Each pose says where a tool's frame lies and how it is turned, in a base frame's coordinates. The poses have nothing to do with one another.
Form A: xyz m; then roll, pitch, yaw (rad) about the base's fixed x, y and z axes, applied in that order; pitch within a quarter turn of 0, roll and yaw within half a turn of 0.
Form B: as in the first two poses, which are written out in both.
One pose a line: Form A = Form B
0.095 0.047 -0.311 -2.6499 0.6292 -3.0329 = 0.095 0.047 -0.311 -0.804 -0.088 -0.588 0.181 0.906 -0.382
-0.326 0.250 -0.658 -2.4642 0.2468 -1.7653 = -0.326 0.250 -0.658 -0.187 -0.951 -0.244 -0.735 0.301 -0.608
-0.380 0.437 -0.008 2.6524 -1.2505 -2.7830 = -0.380 0.437 -0.008 -0.295 -0.110 0.949 0.108 0.983 0.148
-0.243 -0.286 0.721 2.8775 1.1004 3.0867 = -0.243 -0.286 0.721 -0.453 0.025 -0.891 -0.179 0.977 0.118
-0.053 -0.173 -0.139 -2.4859 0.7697 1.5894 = -0.053 -0.173 -0.139 -0.013 0.718 -0.696 0.800 -0.409 -0.438
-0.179 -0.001 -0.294 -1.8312 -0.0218 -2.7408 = -0.179 -0.001 -0.294 -0.921 -0.390 0.022 -0.120 0.229 -0.966
